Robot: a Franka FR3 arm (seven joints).
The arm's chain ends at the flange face. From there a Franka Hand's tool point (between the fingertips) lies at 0.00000 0.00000 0.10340 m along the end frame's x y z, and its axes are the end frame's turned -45 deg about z.
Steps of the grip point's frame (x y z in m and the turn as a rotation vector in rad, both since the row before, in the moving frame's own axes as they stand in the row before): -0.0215 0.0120 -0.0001 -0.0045 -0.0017 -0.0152; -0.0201 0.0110 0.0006 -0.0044 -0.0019 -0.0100; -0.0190 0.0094 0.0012 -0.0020 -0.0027 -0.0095; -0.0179 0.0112 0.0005 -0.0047 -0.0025 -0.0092
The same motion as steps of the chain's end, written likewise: -0.0069 0.0232 -0.0001 -0.0044 0.0020 -0.0152; -0.0066 0.0215 0.0006 -0.0045 0.0018 -0.0100; -0.0067 0.0197 0.0012 -0.0033 -0.0005 -0.0095; -0.0049 0.0201 0.0005 -0.0051 0.0016 -0.0092
